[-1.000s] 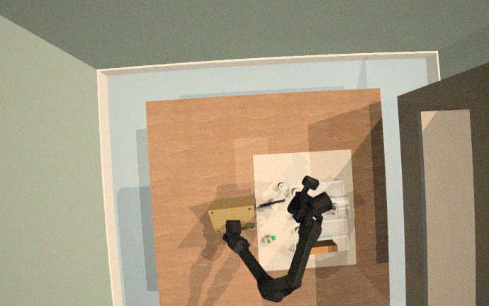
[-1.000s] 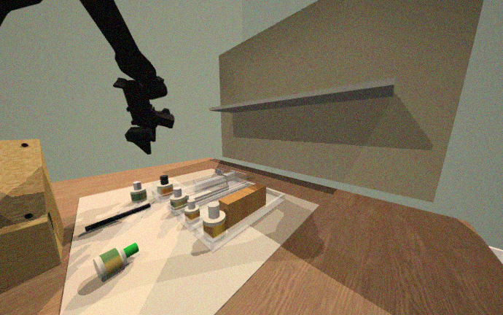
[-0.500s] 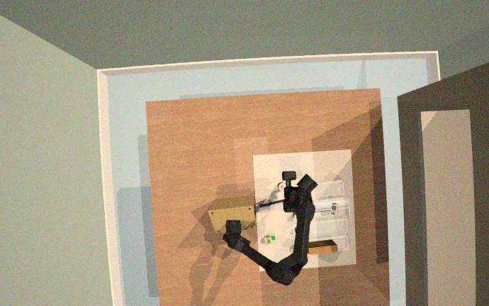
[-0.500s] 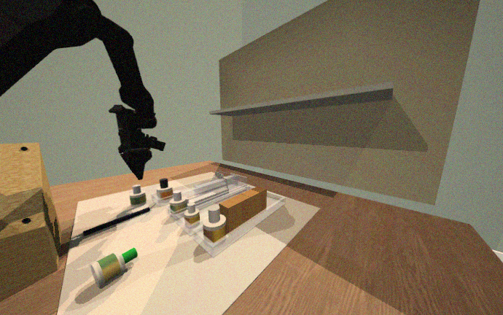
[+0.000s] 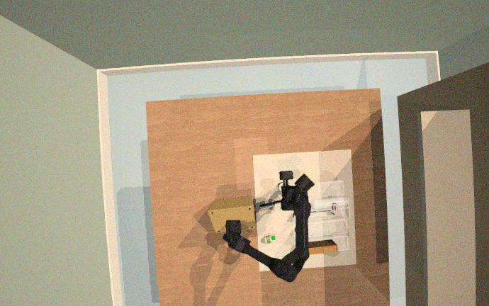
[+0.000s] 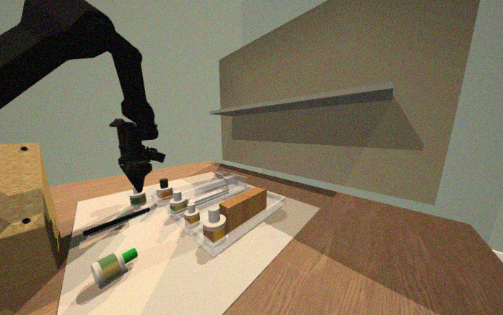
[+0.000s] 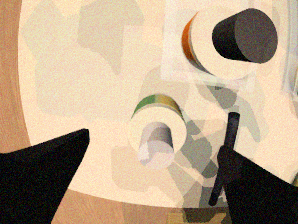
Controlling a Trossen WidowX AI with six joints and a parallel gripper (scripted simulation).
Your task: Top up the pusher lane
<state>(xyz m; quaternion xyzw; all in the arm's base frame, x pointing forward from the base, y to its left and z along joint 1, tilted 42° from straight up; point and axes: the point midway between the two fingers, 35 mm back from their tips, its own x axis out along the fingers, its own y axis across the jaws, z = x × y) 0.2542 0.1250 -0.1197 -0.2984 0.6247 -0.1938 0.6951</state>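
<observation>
My gripper tip is now 50 mm past the black rod, 90 mm to the left of it and 50 mm above it. Also, from my gripper tip: shelf: 590 mm ahead, 80 mm to the right, 310 mm above.
</observation>
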